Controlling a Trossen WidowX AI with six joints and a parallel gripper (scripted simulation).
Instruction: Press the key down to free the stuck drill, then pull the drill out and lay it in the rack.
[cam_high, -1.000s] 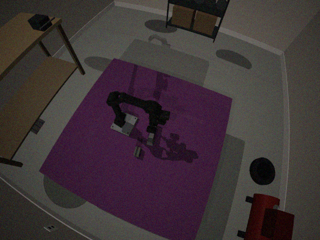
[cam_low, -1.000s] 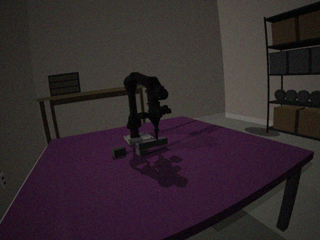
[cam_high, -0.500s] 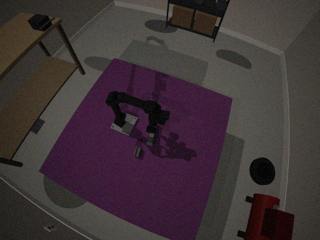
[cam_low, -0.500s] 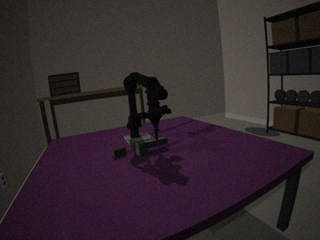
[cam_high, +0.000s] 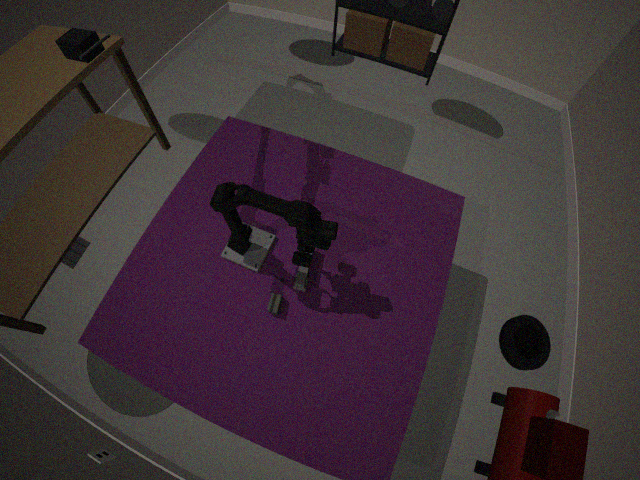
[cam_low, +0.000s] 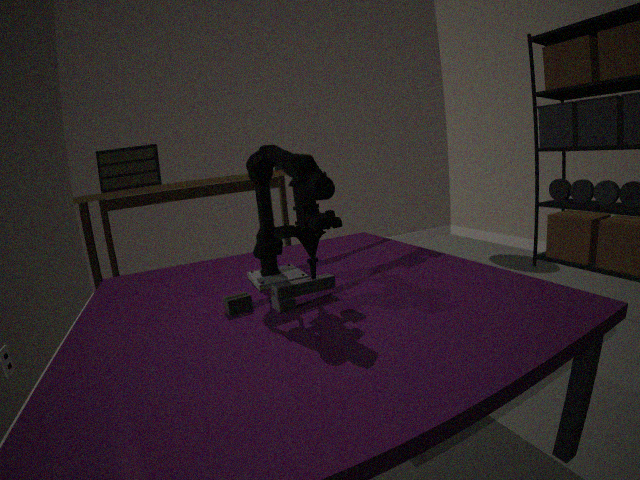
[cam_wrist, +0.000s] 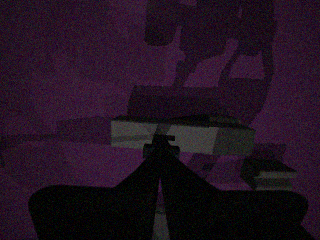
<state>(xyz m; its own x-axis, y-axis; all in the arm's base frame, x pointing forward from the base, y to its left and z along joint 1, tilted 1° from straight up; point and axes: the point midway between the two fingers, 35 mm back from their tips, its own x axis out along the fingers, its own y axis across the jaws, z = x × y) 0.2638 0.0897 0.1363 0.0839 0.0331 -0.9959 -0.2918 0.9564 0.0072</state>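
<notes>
Now: gripper tip 7 cm above the drill, 6 cm to the left of it and 1 cm short of it. From my gripper tip the other things lie so: dark key 3 cm below; small grey block 22 cm to the right, 10 cm below, 2 cm behind; long grey fixture 8 cm below, 4 cm to the right, 1 cm ahead.
</notes>
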